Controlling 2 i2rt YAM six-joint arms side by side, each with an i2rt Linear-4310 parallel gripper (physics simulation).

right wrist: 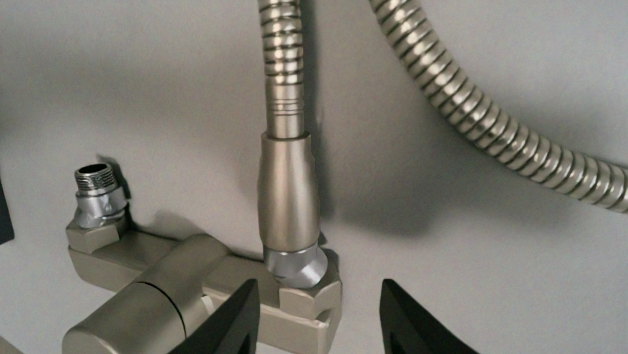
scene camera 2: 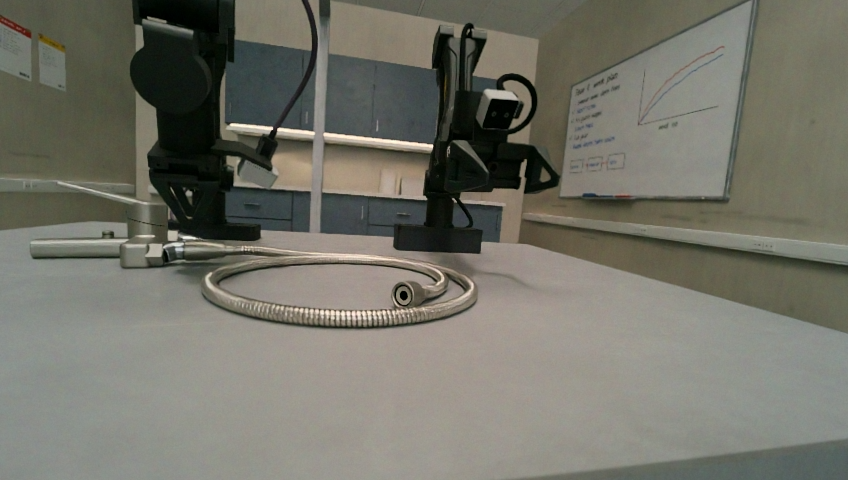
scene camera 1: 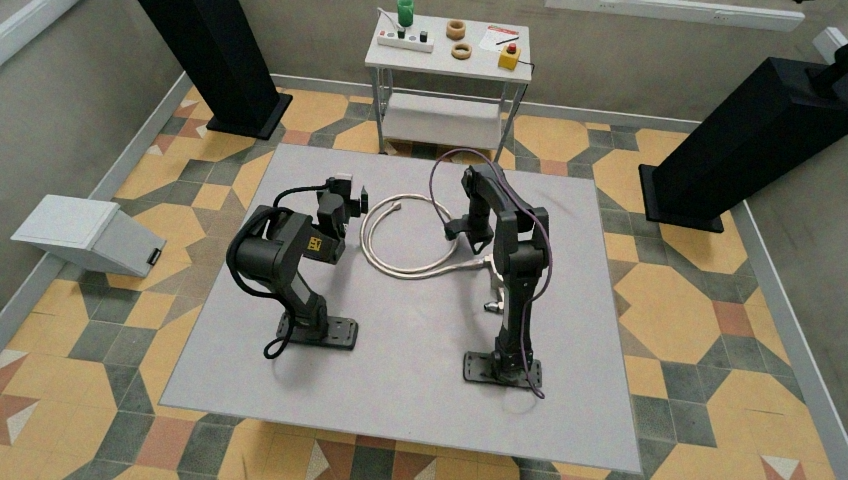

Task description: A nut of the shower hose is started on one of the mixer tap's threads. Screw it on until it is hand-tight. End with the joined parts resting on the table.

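Frame: origin at the left arm's base, x ahead, y left, z up, level; centimetres.
Seen in the pictures: left gripper, fingertip midpoint: (scene camera 2: 524, 179); right gripper, fingertip midpoint: (right wrist: 319, 293) (scene camera 2: 191, 223) (scene camera 1: 474, 249); left arm's base, link origin: (scene camera 2: 438, 231) (scene camera 1: 317, 328); right arm's base, link origin: (scene camera 2: 208, 227) (scene camera 1: 502, 369).
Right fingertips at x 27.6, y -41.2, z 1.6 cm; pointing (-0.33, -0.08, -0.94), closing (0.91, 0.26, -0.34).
Observation:
Offsets run from my right fingertips to a thing's top centre. "pt": to the spot under its first point. Level surfaces: height alone.
The mixer tap {dx -6.8, dy -11.4, dz +4.1 cm} (scene camera 1: 496, 286) (scene camera 2: 140, 254) (right wrist: 160, 305) lies on the table. The shower hose's nut {dx -3.2, dy +0.6, dz -2.7 cm} (scene camera 2: 204, 250) (right wrist: 288, 197) sits on one of its outlets, close against the chrome fitting, with no thread showing between them. The other threaded outlet {pt dx -15.8, dy -6.2, dz -3.6 cm} (scene camera 1: 492, 306) (right wrist: 95, 179) is bare. The hose (scene camera 1: 364, 240) (scene camera 2: 339, 316) (right wrist: 452, 100) lies coiled on the table, its free end {dx +16.4, dy +26.1, dz -3.1 cm} (scene camera 1: 396, 206) (scene camera 2: 405, 294) uncovered. My right gripper (scene camera 2: 193, 215) (right wrist: 319, 293) is a little above the tap and nut, fingers apart with nothing between them. My left gripper (scene camera 2: 520, 177) is wide open and empty, raised beside the coil.
Both arms stand on base plates (scene camera 1: 339, 333) (scene camera 1: 476, 366) on the grey table {dz -6.1 cm} (scene camera 1: 404, 380). The hose loop lies between the two grippers in scene camera 1. A side table (scene camera 1: 476, 70) with tape rings and a power strip stands beyond the far edge.

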